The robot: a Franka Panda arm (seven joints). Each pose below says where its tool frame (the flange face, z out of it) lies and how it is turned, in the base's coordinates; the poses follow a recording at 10 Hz.
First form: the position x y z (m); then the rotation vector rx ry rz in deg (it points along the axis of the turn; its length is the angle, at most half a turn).
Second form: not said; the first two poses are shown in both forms.
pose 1, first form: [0.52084 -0.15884 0.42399 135.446 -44.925 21.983]
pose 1, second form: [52.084 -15.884 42.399 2.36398 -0.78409 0.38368]
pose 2, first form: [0.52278 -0.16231 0.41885 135.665 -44.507 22.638]
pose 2, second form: [52.278 -16.231 41.885 2.36780 -0.77679 0.39511]
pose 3, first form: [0.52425 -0.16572 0.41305 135.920 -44.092 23.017]
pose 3, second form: [52.425 -16.572 41.305 2.37225 -0.76955 0.40172]
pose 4, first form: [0.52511 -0.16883 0.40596 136.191 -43.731 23.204]
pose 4, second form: [52.511 -16.883 40.596 2.37698 -0.76325 0.40499]
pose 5, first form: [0.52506 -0.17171 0.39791 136.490 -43.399 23.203]
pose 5, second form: [52.506 -17.171 39.791 2.38220 -0.75746 0.40497]
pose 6, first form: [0.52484 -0.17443 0.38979 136.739 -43.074 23.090]
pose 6, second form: [52.484 -17.443 38.979 2.38655 -0.75178 0.40300]
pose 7, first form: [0.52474 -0.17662 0.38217 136.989 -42.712 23.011]
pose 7, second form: [52.474 -17.662 38.217 2.39091 -0.74547 0.40162]
